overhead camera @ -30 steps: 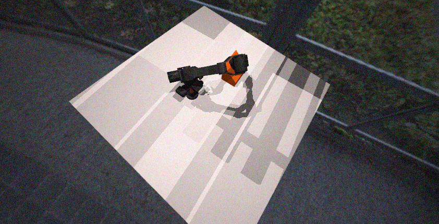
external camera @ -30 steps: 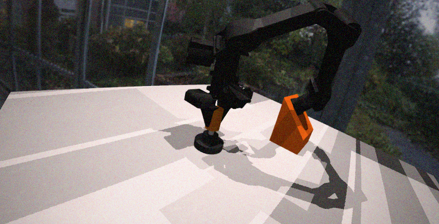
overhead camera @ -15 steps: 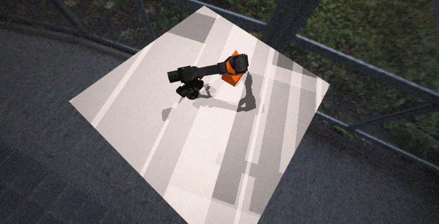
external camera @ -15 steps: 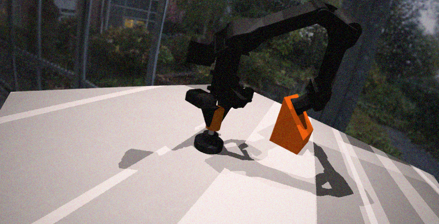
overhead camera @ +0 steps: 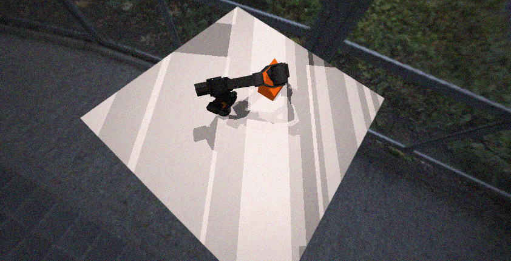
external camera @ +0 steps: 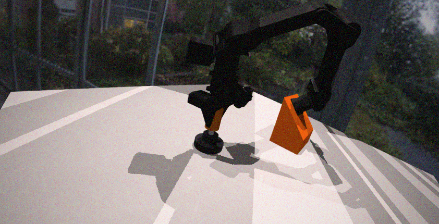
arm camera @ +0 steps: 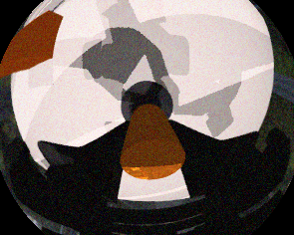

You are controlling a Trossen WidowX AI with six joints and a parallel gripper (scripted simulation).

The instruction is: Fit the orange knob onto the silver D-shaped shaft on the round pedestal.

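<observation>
The orange knob is 3 cm above my gripper tip. The rest, counted from my gripper tip: pedestal (4 cm below).
</observation>
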